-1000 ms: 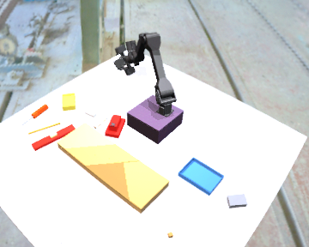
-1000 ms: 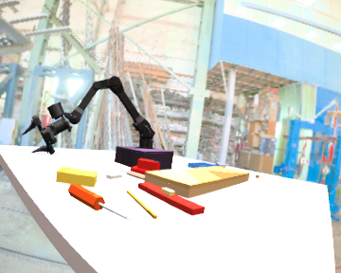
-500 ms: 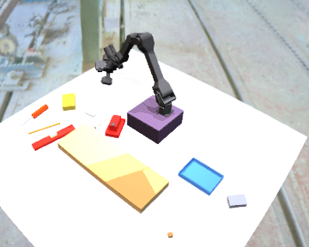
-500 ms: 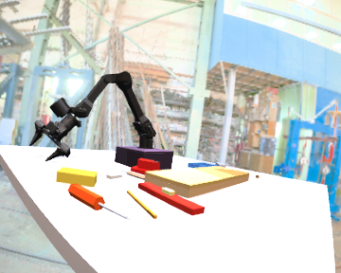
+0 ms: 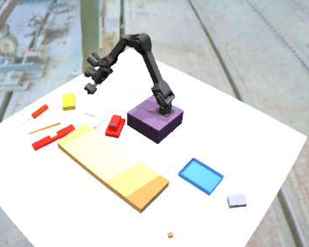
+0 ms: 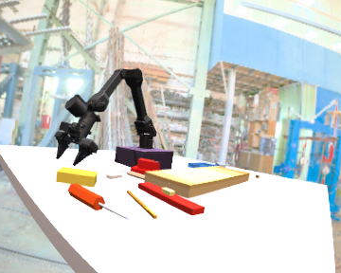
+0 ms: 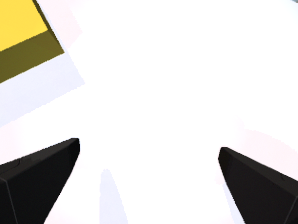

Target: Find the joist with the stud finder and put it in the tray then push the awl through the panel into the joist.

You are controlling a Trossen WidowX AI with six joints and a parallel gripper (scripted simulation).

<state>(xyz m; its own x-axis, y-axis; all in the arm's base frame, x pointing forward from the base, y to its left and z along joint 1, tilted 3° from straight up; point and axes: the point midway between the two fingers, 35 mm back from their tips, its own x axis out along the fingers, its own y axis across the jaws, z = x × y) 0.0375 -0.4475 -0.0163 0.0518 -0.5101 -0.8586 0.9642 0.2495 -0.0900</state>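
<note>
Right now my gripper tip is 140 mm short of the small white piece, 120 mm to the right of it and 20 mm above it. Round my gripper tip: tan-handled pointed tool (210 mm to the left, 130 mm ahead, 20 mm below); stud finder (300 mm to the left, 150 mm ahead, 20 mm above); yellow block (150 mm ahead, 30 mm to the right, 10 mm below).
</note>
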